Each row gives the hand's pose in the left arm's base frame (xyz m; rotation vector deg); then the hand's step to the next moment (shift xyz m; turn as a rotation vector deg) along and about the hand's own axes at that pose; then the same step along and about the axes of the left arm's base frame.
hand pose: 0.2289 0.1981 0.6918 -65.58 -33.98 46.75
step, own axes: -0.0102 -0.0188 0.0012 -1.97 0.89 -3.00
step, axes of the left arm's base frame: -0.0021 -0.0112 0.0182 0.94 -3.09 -1.81
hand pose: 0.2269 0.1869 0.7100 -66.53 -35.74 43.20
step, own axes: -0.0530 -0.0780 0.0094 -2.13 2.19 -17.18
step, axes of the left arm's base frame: -0.0239 -0.0532 0.0747 11.50 -11.02 -7.11
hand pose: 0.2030 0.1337 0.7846 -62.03 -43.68 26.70
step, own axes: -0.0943 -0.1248 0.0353 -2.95 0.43 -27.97
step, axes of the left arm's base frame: -0.0916 -0.0937 0.0924 19.01 -18.89 -8.56
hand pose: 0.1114 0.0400 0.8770 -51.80 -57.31 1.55
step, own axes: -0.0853 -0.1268 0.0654 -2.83 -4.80 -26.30
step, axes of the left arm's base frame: -0.1434 -0.0751 0.0380 15.92 -21.16 -4.63
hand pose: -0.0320 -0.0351 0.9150 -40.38 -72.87 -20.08
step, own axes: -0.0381 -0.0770 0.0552 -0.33 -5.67 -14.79
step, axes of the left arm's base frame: -0.0984 -0.0264 -0.0073 7.51 -13.94 -0.56
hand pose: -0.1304 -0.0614 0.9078 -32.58 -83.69 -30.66
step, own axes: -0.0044 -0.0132 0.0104 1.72 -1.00 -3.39
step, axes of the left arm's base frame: -0.0167 -0.0033 -0.0037 1.99 -2.96 1.66
